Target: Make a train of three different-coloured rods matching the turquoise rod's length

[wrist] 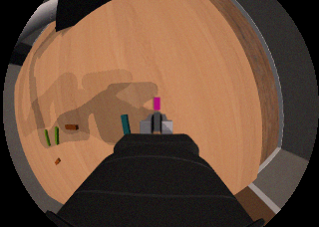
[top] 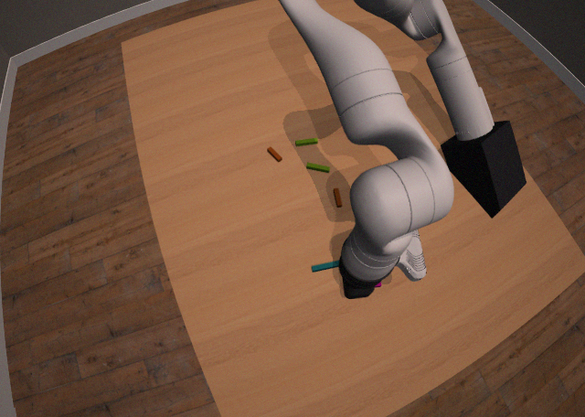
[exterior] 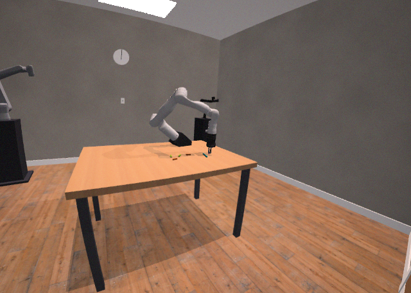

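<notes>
Now: hand 20 mm past the magenta rod, 20 mm above it and 10 mm to the right of it. The rest, counted from my hand: turquoise rod 60 mm to the right, 20 mm below, 10 mm ahead; then grey rod 10 mm below.
</notes>
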